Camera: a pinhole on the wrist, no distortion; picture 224 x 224 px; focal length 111.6 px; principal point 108.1 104.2 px. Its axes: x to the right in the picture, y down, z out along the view. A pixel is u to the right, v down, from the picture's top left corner.
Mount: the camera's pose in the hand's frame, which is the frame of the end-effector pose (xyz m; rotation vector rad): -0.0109 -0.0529 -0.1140 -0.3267 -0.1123 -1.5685
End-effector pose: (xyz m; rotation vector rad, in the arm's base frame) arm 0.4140 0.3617 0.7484 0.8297 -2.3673 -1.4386
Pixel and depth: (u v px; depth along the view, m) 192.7 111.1 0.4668
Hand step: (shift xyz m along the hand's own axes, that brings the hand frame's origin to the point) 0.0837 -0.2660 0.4241
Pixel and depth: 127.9 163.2 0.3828
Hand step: 0.2421 -0.0194 0.2423
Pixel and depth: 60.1 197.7 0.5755
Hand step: 0.5431 0.3281 0.3018
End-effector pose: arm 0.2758 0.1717 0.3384 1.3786 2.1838 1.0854
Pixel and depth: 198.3 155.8 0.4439
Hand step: 0.2554 -0.2824 0.3803
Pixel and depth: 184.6 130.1 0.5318
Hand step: 0.1863 -0.2613 0.4764
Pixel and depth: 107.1 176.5 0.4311
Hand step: 0.3243 0.0605 0.2584
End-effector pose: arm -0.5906 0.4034 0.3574 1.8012 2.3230 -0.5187
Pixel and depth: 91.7 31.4 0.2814
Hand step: -0.1549 0.0695 0.1669
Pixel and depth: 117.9 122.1 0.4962
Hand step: 0.1357 0.0388 0.3599
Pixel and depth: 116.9 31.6 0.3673
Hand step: -0.1975 0.0271 0.2754
